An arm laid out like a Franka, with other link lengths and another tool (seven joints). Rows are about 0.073 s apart.
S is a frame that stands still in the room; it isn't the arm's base.
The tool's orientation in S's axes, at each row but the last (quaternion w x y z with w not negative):
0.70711 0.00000 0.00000 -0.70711
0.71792 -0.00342 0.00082 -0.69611
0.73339 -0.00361 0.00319 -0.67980
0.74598 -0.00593 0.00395 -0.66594
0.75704 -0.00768 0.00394 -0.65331
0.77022 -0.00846 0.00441 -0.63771
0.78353 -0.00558 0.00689 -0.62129
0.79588 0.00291 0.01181 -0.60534
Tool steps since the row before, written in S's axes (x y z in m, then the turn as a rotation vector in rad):
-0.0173 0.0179 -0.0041 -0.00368 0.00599 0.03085
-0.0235 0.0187 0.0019 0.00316 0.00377 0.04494
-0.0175 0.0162 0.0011 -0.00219 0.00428 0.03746
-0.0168 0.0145 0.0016 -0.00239 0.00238 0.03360
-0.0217 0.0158 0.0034 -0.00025 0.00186 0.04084
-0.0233 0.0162 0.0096 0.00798 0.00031 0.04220
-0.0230 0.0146 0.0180 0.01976 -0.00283 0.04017
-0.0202 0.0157 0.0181 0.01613 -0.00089 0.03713
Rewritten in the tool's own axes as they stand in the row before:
-0.0179 -0.0173 -0.0041 -0.00599 -0.00368 0.03085
-0.0194 -0.0229 0.0018 -0.00351 0.00300 0.04497
-0.0175 -0.0162 0.0009 -0.00442 -0.00222 0.03744
-0.0163 -0.0151 0.0014 -0.00257 -0.00258 0.03357
-0.0188 -0.0192 0.0032 -0.00171 -0.00066 0.04084
-0.0202 -0.0200 0.0093 0.00135 0.00711 0.04233
-0.0195 -0.0194 0.0176 0.00710 0.01790 0.04051
-0.0209 -0.0154 0.0175 0.00433 0.01495 0.03738

